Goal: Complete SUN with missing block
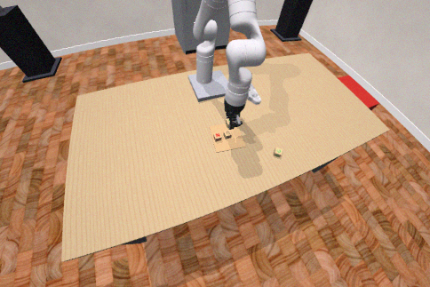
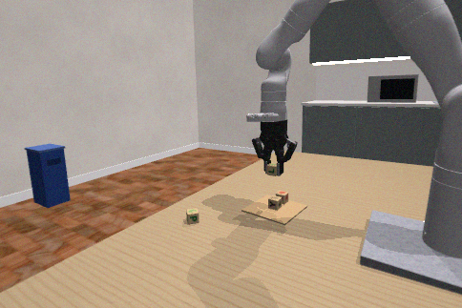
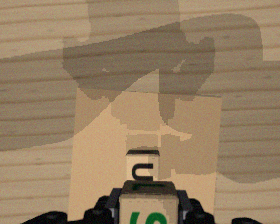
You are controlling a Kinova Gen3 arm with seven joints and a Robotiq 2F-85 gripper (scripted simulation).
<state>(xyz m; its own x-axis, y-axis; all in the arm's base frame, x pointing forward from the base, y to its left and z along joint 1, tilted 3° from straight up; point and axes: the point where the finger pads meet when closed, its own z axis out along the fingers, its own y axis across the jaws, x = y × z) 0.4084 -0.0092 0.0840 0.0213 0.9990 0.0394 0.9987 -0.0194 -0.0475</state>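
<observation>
The black U block is 100 mm below my hand and 10 mm behind it. The rest, counted from my hand: green-lettered block (right at my hand); tan mat (120 mm below, 10 mm behind); red N block (100 mm below, 40 mm to the right, 10 mm behind).
</observation>
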